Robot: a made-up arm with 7 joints.
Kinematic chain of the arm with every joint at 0, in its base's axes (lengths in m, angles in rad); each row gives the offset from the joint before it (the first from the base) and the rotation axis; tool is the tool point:
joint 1: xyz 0 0 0 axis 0 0.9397 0.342
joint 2: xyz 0 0 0 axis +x
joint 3: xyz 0 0 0 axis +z
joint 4: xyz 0.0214 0 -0.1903 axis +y
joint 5: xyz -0.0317 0 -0.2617 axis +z
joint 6: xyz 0 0 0 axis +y
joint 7: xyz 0 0 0 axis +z
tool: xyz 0 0 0
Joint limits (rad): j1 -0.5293..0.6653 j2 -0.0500..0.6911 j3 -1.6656..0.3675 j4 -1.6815..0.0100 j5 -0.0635..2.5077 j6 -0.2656..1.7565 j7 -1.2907..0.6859
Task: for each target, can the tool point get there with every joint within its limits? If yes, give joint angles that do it. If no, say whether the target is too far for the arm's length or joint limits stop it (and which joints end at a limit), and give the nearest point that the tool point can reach.
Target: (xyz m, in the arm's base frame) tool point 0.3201 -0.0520 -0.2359
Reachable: yes | joints -0.3464 0.2923 -0.4509 -1.2313 1.5240 1.1862 0.1278
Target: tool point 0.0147 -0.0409 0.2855
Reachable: no: joint limits stop it (at a limit: joint 1, joint 2, joint 3, joint 4) | nearest point 0.3040 0.1490 0.0618 | short by 0.412 m
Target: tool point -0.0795 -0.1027 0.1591
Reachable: no: joint limits stop it (at a limit: joint 1, joint 2, joint 3, joint 4) | nearest point -0.0629 -0.3036 -0.1493 | short by 0.368 m
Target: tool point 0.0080 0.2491 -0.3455
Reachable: yes | joints 0.5290 0.5559 0.1924 -0.9609 1.1180 1.3936 -0.4692
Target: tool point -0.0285 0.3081 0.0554
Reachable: no: joint limits stop it (at a limit: joint 1, joint 2, joint 3, joint 4) | nearest point 0.1183 0.2472 -0.2081 | short by 0.308 m
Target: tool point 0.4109 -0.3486 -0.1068
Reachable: no: too far | nearest point 0.2845 -0.2198 -0.1282 | short by 0.182 m
